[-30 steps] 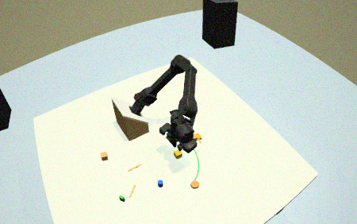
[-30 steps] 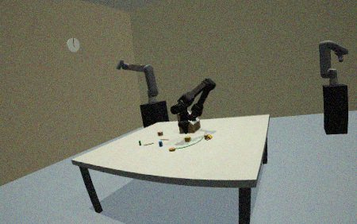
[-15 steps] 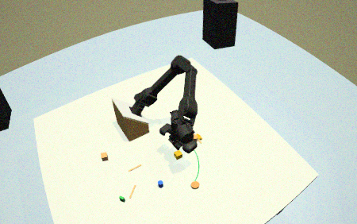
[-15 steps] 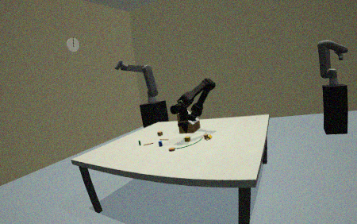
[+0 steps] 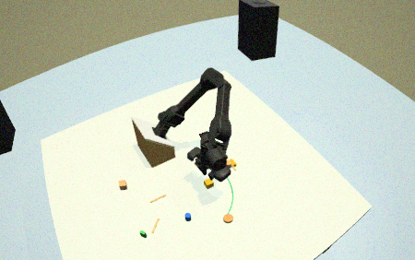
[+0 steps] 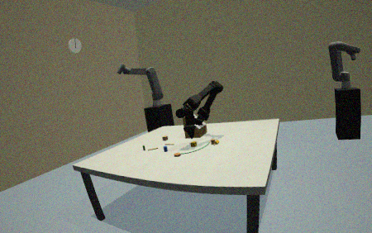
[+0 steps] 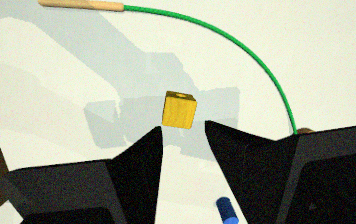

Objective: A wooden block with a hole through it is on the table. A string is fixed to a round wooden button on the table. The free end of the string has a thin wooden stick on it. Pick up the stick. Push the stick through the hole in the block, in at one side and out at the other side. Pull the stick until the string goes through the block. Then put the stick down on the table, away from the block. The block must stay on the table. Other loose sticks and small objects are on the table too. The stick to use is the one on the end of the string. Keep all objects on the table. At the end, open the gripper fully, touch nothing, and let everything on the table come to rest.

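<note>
My gripper tip is now 5 cm above the yellow block. Round my gripper tip: thin wooden stick: 10 cm behind, 7 cm to the left, 6 cm below; then blue cylinder: 14 cm to the right, 13 cm ahead, 4 cm below; then tan cylinder: 12 cm to the left, 6 cm behind, 4 cm below.
</note>
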